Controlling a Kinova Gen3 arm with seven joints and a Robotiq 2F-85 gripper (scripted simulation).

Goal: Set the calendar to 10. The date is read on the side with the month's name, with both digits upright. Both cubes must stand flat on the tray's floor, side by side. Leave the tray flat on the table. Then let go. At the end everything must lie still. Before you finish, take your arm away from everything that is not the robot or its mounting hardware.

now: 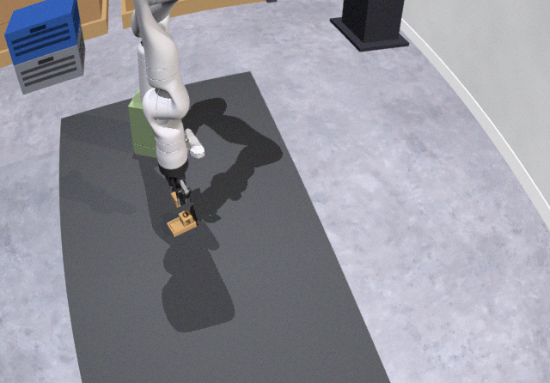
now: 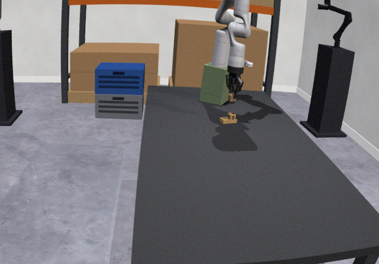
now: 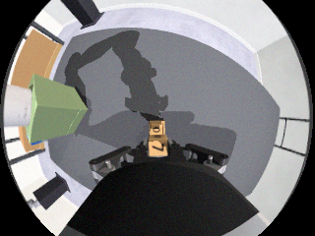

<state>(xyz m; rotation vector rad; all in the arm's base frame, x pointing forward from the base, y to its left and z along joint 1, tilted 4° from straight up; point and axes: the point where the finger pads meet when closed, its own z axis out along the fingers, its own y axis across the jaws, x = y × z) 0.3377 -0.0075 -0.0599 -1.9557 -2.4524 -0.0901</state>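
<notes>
Now: the wooden calendar tray 1 cm to the right of my hand and 13 cm below it.
</notes>
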